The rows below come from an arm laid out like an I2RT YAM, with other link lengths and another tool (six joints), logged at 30 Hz.
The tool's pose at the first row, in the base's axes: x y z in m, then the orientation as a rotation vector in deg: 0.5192, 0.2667, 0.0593, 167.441, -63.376, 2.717
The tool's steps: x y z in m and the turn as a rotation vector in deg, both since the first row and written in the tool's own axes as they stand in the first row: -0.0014, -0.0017, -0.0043, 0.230, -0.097, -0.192; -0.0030, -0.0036, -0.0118, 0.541, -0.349, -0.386; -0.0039, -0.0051, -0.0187, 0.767, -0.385, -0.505; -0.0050, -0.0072, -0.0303, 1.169, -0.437, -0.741; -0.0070, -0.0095, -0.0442, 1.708, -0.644, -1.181; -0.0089, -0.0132, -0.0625, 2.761, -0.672, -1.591; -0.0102, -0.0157, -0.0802, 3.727, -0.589, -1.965; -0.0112, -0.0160, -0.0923, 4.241, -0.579, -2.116; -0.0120, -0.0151, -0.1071, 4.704, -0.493, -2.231; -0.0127, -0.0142, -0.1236, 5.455, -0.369, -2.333
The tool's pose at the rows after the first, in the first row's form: 0.5192, 0.2690, 0.0635, 167.780, -63.177, 2.704; 0.5191, 0.2717, 0.0710, 168.245, -63.019, 2.510; 0.5192, 0.2736, 0.0778, 168.520, -62.916, 2.584; 0.5195, 0.2762, 0.0894, -168.472, 62.492, -2.725; 0.5193, 0.2796, 0.1032, -168.180, 61.636, -2.706; 0.5199, 0.2841, 0.1214, -167.471, 60.667, -3.224; 0.5201, 0.2873, 0.1390, -166.848, 59.798, -3.853; 0.5193, 0.2885, 0.1511, -166.478, 59.403, -4.135; 0.5178, 0.2888, 0.1659, -166.156, 59.087, -4.501; 0.5163, 0.2890, 0.1823, -165.582, 58.694, -5.068
